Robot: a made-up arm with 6 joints. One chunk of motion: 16 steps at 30 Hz.
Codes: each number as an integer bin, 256 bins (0 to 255) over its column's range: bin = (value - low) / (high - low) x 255, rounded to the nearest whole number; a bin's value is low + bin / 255 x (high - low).
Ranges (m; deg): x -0.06..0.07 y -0.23..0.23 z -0.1..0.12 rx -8..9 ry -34..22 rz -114..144
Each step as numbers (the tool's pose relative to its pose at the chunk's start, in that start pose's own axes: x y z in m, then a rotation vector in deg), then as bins.
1 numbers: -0.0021 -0.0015 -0.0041 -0.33 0.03 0.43
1 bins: 114 127 111 115 155 113
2 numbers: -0.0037 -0.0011 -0.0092 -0.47 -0.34 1.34
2 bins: 110 127 105 113 153 114
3 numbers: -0.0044 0.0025 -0.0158 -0.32 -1.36 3.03
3 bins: 109 129 98 115 149 116
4 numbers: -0.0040 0.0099 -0.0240 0.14 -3.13 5.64
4 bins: 110 133 88 122 141 118
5 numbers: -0.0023 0.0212 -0.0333 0.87 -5.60 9.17
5 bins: 113 139 77 133 129 122
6 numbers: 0.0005 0.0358 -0.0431 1.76 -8.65 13.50
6 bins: 119 147 66 146 115 126
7 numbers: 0.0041 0.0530 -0.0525 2.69 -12.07 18.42
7 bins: 126 157 55 160 100 131
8 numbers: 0.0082 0.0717 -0.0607 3.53 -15.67 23.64
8 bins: 134 167 46 173 83 136
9 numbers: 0.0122 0.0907 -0.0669 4.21 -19.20 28.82
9 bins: 142 178 38 183 67 141
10 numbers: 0.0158 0.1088 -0.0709 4.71 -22.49 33.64
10 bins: 149 188 34 191 52 146
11 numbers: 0.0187 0.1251 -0.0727 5.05 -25.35 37.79
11 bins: 154 197 32 196 39 150
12 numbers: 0.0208 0.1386 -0.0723 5.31 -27.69 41.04
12 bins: 158 204 32 200 29 153
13 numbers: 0.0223 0.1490 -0.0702 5.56 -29.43 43.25
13 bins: 161 210 35 203 21 155
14 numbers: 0.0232 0.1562 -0.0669 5.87 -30.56 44.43
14 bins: 163 214 38 208 16 157
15 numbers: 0.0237 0.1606 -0.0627 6.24 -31.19 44.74
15 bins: 164 217 43 214 13 157
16 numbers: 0.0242 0.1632 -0.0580 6.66 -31.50 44.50
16 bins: 165 218 49 220 11 157
